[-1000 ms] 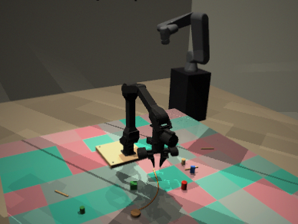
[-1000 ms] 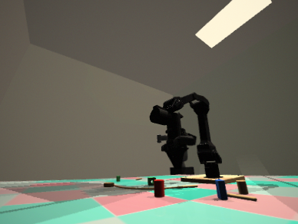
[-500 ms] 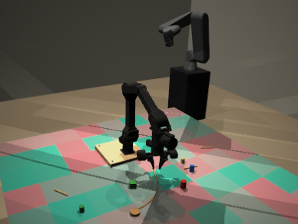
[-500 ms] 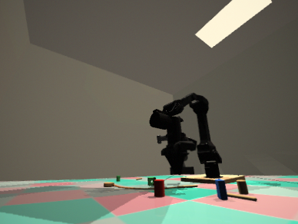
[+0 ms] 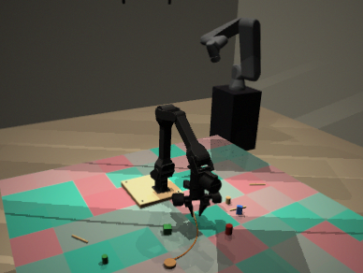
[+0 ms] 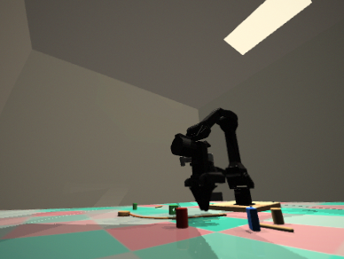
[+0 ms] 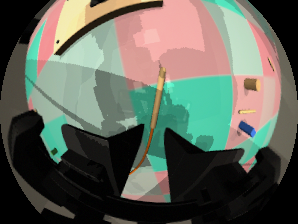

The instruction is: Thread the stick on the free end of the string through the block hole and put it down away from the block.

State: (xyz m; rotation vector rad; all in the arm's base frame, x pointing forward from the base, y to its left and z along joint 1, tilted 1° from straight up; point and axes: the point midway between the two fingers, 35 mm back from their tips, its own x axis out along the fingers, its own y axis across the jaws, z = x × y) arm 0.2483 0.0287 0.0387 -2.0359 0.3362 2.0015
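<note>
Now: gripper tip 20 mm past the thin wooden stick and 10 mm above it. From my gripper tip the other things lie so: blue cylinder (50 mm ahead, 180 mm to the left); green block (20 mm ahead, 140 mm to the right); red cylinder (130 mm ahead, 70 mm to the left).
</note>
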